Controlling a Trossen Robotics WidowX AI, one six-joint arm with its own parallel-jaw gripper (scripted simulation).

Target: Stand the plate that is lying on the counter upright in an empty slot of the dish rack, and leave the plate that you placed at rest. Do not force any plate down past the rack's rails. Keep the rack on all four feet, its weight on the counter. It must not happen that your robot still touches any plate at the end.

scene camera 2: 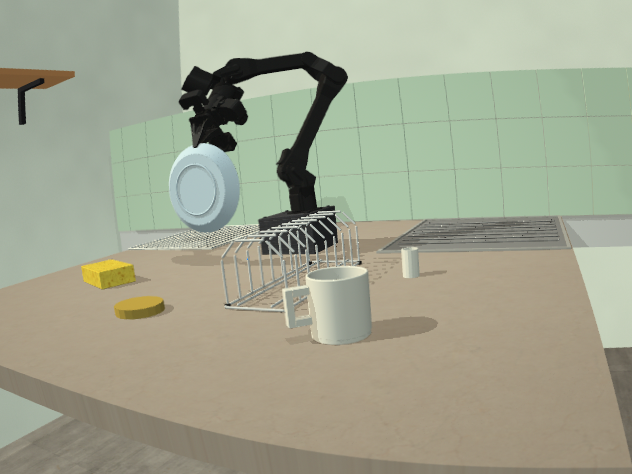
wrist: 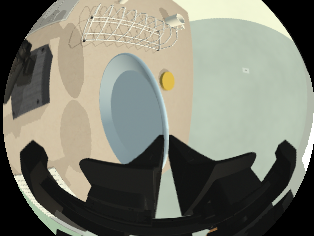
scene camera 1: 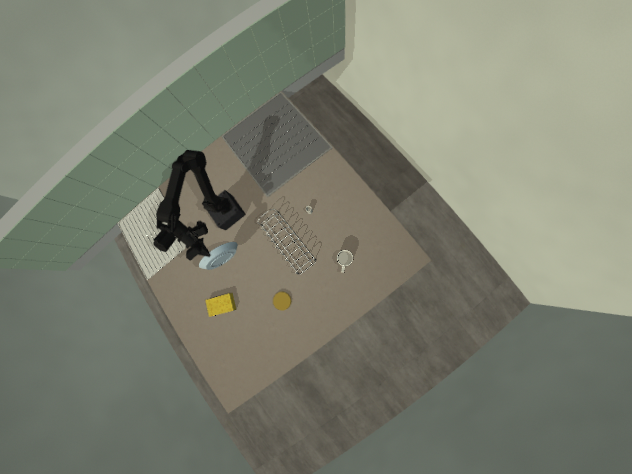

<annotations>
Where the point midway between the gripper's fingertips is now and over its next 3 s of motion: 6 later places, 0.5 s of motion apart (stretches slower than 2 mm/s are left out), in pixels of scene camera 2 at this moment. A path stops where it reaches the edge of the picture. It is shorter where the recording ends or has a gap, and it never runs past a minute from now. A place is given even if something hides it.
My gripper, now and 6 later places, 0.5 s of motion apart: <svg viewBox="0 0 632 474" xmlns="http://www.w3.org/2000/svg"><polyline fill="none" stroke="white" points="195,148 196,149 198,150 201,147 206,140 212,134 212,132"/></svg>
</annotations>
